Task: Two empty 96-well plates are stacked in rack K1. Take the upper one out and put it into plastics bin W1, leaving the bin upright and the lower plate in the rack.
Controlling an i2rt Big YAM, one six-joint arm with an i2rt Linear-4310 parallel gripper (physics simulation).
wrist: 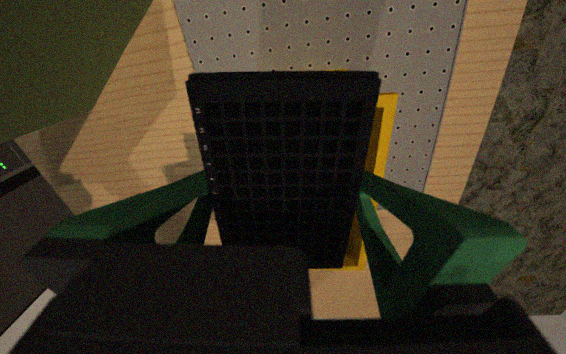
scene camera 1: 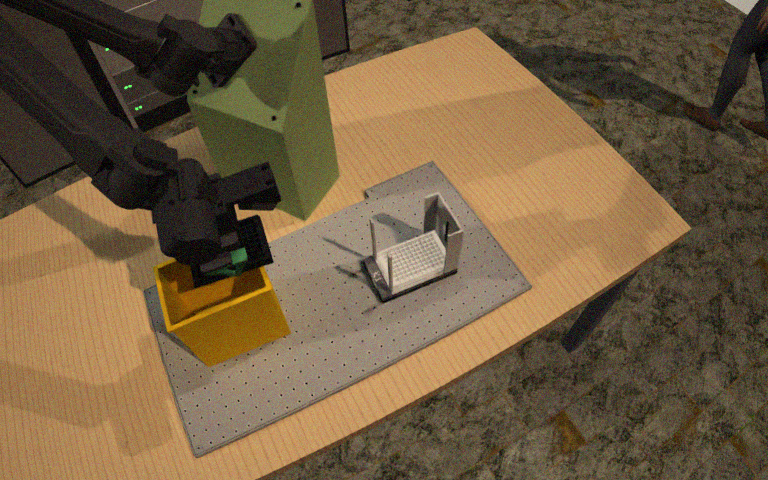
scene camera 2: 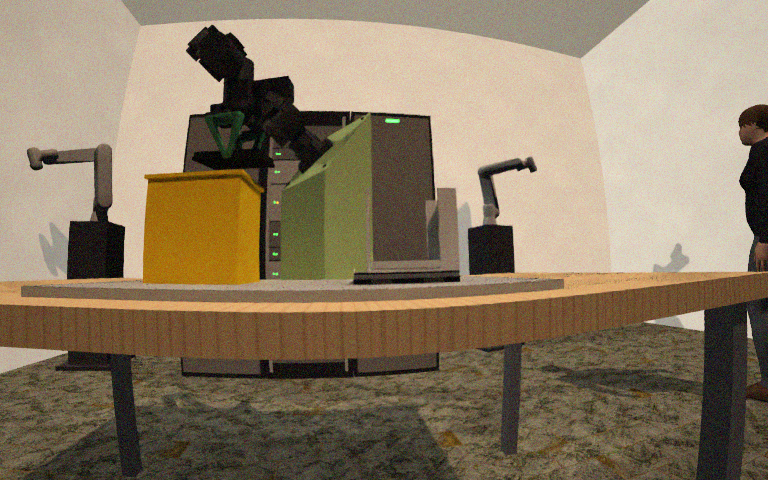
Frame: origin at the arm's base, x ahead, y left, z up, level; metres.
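Seen in the pictures: gripper, fingertip midpoint: (wrist: 283,177) (scene camera 1: 231,251) (scene camera 2: 237,163); arm's base, origin of the base link: (scene camera 1: 227,50) (scene camera 2: 316,156).
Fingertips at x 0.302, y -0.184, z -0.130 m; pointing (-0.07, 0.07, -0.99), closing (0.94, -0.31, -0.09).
Offsets run from my fingertips to a thing's top centre. Level surfaces: height alone.
My gripper (scene camera 1: 227,261) (scene camera 2: 243,148) (wrist: 283,177) is shut on a black 96-well plate @(dx -0.001, dy -0.005, dz +0.020 m) (scene camera 1: 258,240) (scene camera 2: 229,159) (wrist: 285,145), its green fingers at the two long sides. The plate is roughly level, wells up, above the rim of the yellow bin W1 @(dx -0.006, dy -0.053, dz -0.034 m) (scene camera 1: 240,333) (scene camera 2: 198,229) (wrist: 388,125). In the wrist view the plate hides most of the bin, whose rim shows along the right. The bin stands upright. The white lower plate @(dx +0.107, dy +0.285, dz -0.179 m) (scene camera 1: 416,257) sits in rack K1 @(dx +0.105, dy +0.275, dz -0.071 m) (scene camera 1: 453,251) (scene camera 2: 448,226), between its posts and tall end wall. The bin's floor is hidden.
The bin and rack stand on a grey perforated board (scene camera 1: 339,350) (scene camera 2: 305,290) (wrist: 330,35) on the wooden table @(dz -0.227 m) (scene camera 1: 407,101). A tall green block-shaped housing (scene camera 1: 308,141) (scene camera 2: 325,226) stands behind the board, close to the arm. A person (scene camera 2: 761,198) stands beyond the table at the right.
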